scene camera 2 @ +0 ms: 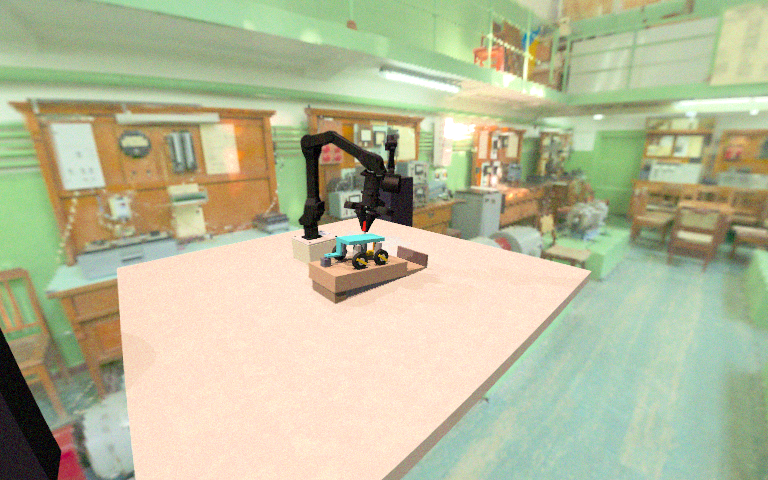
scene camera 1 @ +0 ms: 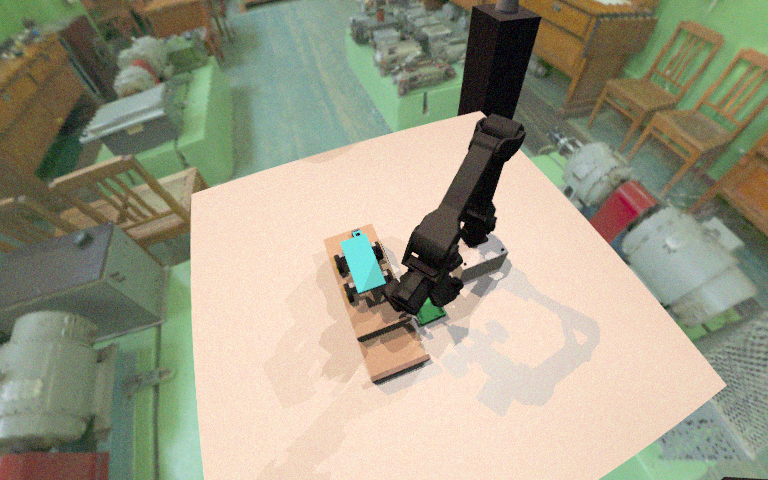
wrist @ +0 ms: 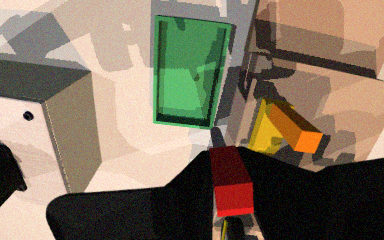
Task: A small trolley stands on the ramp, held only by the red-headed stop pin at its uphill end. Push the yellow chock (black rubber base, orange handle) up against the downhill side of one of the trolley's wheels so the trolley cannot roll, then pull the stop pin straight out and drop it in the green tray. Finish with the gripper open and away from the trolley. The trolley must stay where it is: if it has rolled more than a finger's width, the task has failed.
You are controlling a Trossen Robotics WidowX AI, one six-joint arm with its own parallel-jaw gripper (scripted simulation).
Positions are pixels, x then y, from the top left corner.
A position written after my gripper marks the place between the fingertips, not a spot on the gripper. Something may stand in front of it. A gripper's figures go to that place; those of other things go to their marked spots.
Labels:
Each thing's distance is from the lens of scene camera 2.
my gripper point(scene camera 2: 364, 231): 1.11 m
trolley point(scene camera 2: 359, 242): 0.93 m

